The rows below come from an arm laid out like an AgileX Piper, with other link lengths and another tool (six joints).
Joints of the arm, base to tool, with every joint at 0 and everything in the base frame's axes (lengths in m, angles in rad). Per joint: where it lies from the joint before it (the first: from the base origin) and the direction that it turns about. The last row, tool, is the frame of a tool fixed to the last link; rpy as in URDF.
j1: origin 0 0 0.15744 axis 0 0 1
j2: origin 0 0 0 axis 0 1 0
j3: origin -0.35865 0 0.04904 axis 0 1 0
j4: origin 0.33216 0 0.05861 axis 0.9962 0 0.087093
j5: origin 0 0 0 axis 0 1 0
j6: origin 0.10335 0 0.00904 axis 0.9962 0 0.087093
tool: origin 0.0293 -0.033 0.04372 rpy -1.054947 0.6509 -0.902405
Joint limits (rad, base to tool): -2.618..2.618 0..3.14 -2.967..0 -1.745..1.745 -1.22..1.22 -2.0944..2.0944
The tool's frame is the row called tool.
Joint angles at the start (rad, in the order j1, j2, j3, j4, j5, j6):
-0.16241 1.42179 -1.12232 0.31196 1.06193 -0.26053
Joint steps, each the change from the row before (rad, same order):
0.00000 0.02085 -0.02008 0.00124 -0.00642 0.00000
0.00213 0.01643 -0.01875 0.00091 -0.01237 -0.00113
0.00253 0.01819 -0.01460 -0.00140 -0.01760 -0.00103
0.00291 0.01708 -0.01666 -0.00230 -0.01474 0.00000
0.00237 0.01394 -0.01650 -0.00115 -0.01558 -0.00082
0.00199 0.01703 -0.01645 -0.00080 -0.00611 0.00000
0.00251 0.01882 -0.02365 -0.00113 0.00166 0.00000
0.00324 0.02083 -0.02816 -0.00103 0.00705 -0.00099
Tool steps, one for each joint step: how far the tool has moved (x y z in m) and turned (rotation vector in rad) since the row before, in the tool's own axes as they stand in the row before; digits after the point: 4 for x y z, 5 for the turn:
-0.0031 -0.0065 0.0040 0.00429 -0.00376 -0.00119
-0.0046 -0.0058 0.0031 0.00850 -0.00868 -0.00775
-0.0028 -0.0059 0.0046 0.00946 -0.00603 -0.00805
-0.0035 -0.0057 0.0040 0.00927 -0.00596 -0.00867
-0.0043 -0.0055 0.0028 0.01140 -0.00908 -0.01026
-0.0023 -0.0047 0.0042 0.00297 -0.00246 -0.00375
-0.0039 -0.0050 0.0040 -0.00042 -0.00173 -0.00434
-0.0047 -0.0051 0.0044 -0.00421 -0.00071 -0.00496

